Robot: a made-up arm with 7 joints. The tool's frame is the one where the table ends. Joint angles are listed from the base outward.
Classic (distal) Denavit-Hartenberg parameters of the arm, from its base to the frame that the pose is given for. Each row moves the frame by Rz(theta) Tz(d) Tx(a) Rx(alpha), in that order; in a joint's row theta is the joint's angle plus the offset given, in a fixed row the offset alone. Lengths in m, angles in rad.
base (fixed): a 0; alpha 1.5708; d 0.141; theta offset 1.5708
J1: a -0.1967; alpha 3.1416; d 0; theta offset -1.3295
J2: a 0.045; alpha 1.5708; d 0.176; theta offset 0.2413
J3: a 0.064; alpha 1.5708; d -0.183; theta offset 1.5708
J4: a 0.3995; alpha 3.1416; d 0; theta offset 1.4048
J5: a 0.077; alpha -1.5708; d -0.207; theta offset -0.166
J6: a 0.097; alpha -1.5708; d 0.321; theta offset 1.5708
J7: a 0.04; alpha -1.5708; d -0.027; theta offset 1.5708
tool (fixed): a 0; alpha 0; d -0.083; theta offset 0
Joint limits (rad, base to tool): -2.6..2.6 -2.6..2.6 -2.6..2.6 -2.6..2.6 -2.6..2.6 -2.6..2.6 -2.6..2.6
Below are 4 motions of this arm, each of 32 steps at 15 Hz.
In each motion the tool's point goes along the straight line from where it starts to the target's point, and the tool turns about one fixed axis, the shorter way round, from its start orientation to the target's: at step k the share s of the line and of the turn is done. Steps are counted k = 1, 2, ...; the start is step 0. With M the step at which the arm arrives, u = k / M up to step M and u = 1 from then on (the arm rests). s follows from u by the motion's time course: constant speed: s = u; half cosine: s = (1 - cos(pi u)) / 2; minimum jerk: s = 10 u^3 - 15 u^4 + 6 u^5.
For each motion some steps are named. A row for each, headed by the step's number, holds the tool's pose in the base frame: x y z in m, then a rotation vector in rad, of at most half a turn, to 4 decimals.
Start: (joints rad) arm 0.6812 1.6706 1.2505 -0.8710 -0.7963 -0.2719 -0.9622
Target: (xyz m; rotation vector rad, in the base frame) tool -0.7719 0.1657 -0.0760 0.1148 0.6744 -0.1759
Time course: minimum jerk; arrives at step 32
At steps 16, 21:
16: -0.7733 0.2873 0.1921 -0.0349 1.3204 -0.5807
21: -0.7725 0.2205 0.0449 0.0503 0.9676 -0.3565

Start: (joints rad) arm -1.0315 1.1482 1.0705 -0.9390 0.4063 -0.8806 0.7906
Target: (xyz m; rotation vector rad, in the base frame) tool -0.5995 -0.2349 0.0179 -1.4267 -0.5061 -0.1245
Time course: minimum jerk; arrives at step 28
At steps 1, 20, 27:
1: -0.7270 0.5806 0.2015 -0.5978 0.4757 -0.6003
20: -0.6180 -0.1168 0.0445 -1.3206 -0.3570 -0.2041
27: -0.5996 -0.2345 0.0180 -1.4264 -0.5057 -0.1247

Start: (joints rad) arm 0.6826 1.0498 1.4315 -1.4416 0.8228 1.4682 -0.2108
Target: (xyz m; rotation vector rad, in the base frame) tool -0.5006 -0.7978 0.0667 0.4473 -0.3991 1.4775
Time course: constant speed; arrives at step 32
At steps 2, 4, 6, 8, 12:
2: -0.4559 -0.4756 0.4638 0.0902 -0.1289 1.6441
4: -0.4589 -0.4971 0.4373 0.1145 -0.1473 1.6346
6: -0.4619 -0.5186 0.4108 0.1387 -0.1657 1.6248
8: -0.4649 -0.5401 0.3843 0.1628 -0.1840 1.6148
12: -0.4708 -0.5830 0.3314 0.2109 -0.2204 1.5941

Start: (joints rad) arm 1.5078 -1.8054 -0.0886 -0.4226 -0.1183 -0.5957 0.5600
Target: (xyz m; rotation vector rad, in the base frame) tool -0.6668 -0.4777 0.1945 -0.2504 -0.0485 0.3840
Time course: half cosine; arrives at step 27
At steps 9, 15, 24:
9: -0.7052 -0.5011 0.3971 -1.7329 0.0787 0.6248
15: -0.6880 -0.4906 0.3061 -1.0643 0.0178 0.5336
24: -0.6683 -0.4786 0.2026 -0.3096 -0.0440 0.3962

